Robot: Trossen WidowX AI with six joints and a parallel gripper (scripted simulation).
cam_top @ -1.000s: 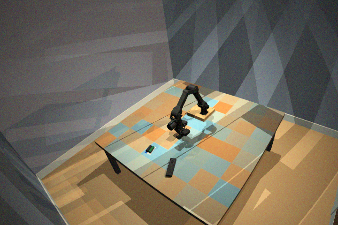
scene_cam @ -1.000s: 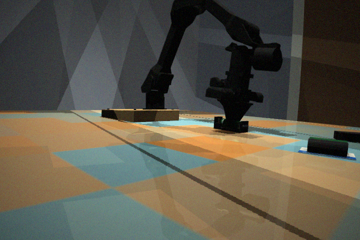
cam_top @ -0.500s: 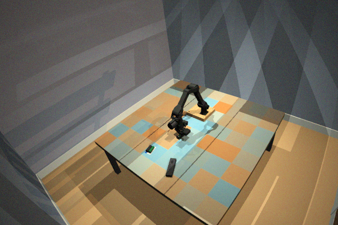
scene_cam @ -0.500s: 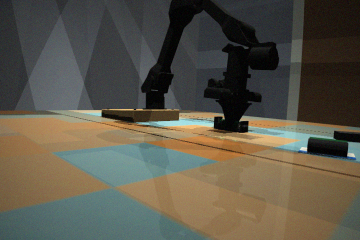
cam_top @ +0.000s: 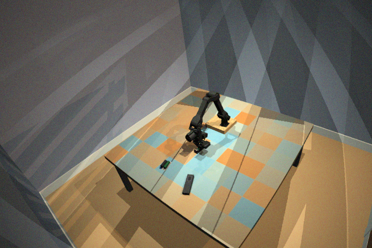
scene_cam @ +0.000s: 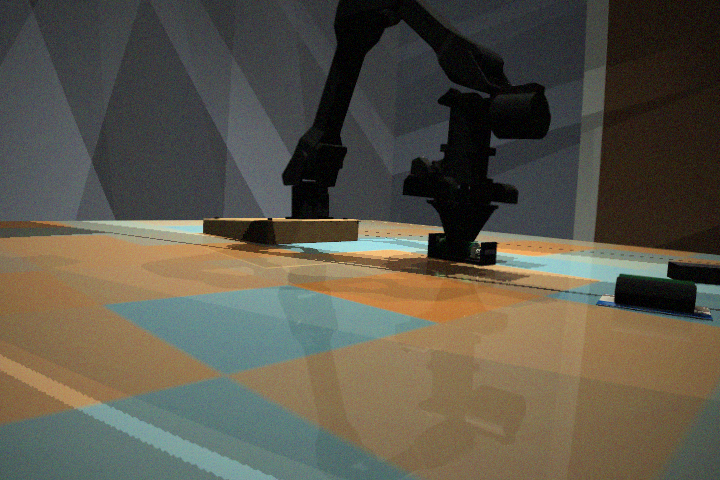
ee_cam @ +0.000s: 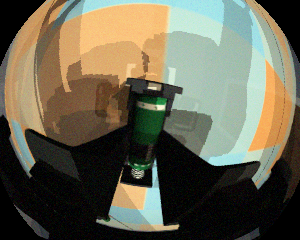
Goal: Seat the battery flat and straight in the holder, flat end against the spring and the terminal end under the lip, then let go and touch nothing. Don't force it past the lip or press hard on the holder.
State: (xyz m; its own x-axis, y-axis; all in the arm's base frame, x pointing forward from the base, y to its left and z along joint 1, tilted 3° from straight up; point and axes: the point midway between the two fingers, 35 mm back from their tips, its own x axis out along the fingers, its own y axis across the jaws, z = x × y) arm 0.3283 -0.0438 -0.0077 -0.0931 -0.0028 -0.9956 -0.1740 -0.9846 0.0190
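Now: gripper tip 10 mm below the green battery. From my gripper tip the other things lie so: long black bar 330 mm ahead, 120 mm to the left, 10 mm above; then white-blue card 270 mm ahead, 140 mm to the right.
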